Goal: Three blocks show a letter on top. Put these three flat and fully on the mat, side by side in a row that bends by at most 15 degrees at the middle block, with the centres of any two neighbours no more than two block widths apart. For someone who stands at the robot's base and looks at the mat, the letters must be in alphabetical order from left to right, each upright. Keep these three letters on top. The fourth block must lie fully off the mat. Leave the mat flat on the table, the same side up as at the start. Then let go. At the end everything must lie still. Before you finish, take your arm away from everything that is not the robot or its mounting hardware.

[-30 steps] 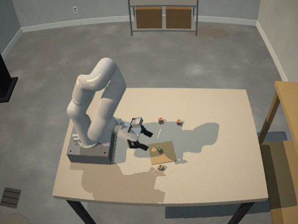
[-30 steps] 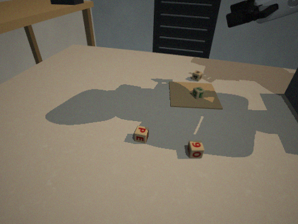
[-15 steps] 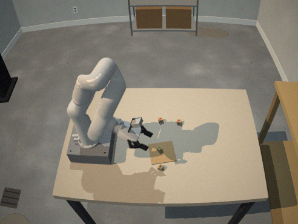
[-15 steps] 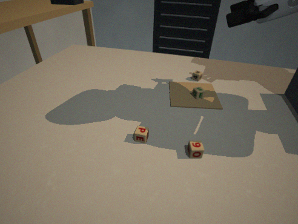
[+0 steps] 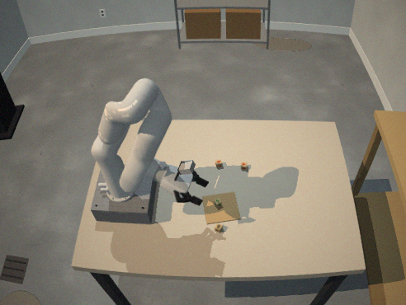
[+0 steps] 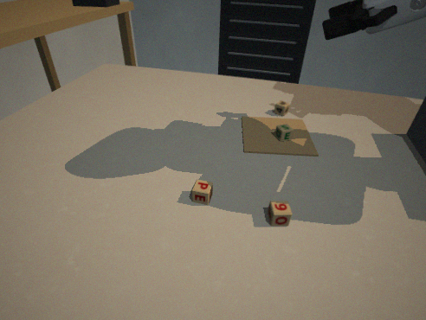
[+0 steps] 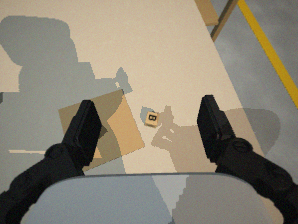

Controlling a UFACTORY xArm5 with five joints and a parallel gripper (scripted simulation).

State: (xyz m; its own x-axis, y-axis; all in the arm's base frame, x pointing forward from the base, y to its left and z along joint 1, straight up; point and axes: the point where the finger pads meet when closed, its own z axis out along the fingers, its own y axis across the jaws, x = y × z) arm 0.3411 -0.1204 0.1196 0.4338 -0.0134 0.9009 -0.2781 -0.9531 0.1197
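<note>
My gripper is now 60 mm short of the green-marked block, 80 mm to the right of it and 190 mm above it. From my hand the other things lie so: tan mat: 70 mm ahead, 70 mm to the left, 210 mm below; red-marked block: 80 mm ahead, 300 mm to the left, 200 mm below.
</note>
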